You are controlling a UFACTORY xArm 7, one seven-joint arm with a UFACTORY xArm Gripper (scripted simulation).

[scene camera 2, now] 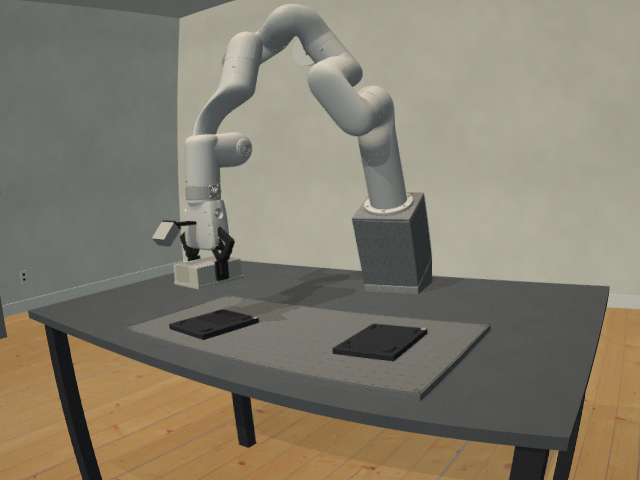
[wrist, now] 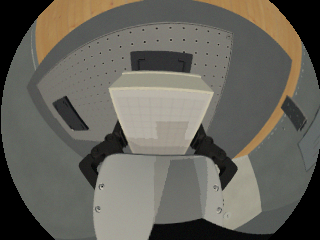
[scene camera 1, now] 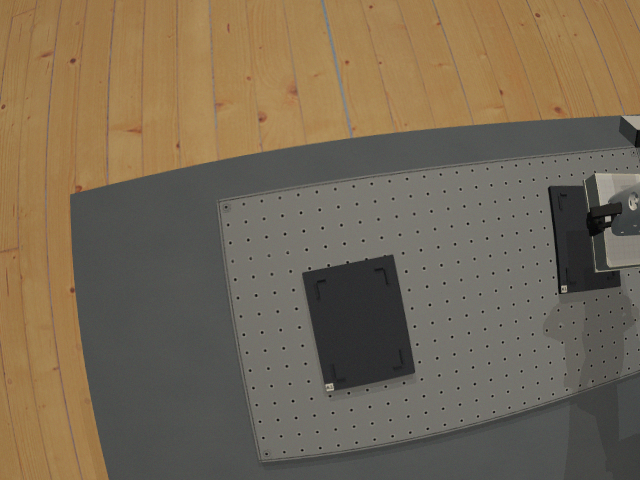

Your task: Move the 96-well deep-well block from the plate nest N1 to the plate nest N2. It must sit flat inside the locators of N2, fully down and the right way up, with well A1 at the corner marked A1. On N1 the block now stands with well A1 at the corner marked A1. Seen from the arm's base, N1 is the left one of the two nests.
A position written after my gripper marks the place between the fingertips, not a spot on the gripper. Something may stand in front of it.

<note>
I see my gripper (scene camera 2: 208, 277), a deep-well block (scene camera 2: 200, 273), a nest N2 (scene camera 1: 573, 249) and a nest N1 (scene camera 1: 359, 323).
The deep-well block is seen too in the wrist view (wrist: 160, 112). My gripper also shows in the wrist view (wrist: 159, 118) and in scene camera 1 (scene camera 1: 614, 223). The nest N2 is seen too in the wrist view (wrist: 154, 60).
</note>
